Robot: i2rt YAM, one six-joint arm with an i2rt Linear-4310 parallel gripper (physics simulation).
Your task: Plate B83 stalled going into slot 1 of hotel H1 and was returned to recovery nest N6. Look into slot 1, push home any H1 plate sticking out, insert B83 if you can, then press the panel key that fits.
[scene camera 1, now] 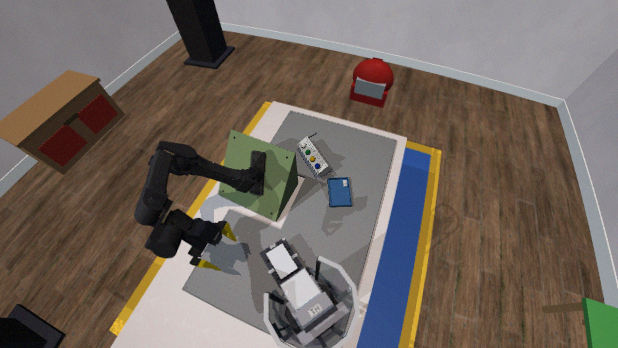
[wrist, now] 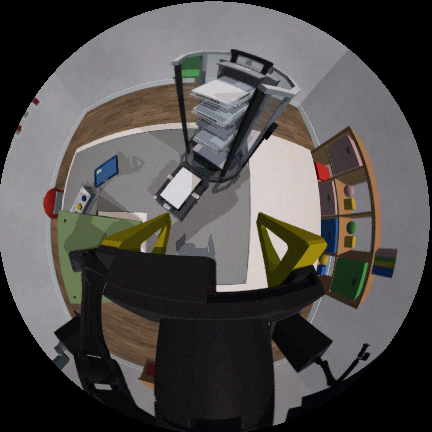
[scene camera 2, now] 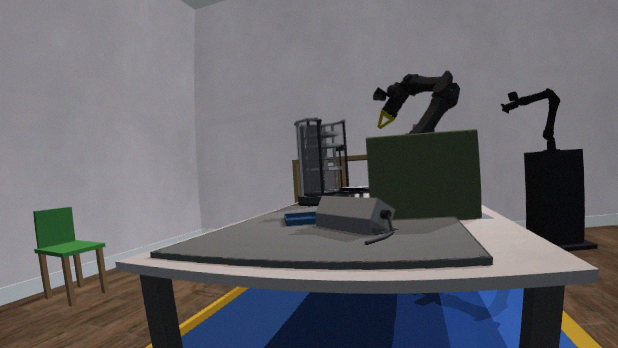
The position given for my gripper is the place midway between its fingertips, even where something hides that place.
My gripper (wrist: 213, 216) is open and holds nothing. Also in view: a clear plate rack (scene camera 2: 314, 182).
The clear plate rack also shows in the wrist view (wrist: 274, 89).
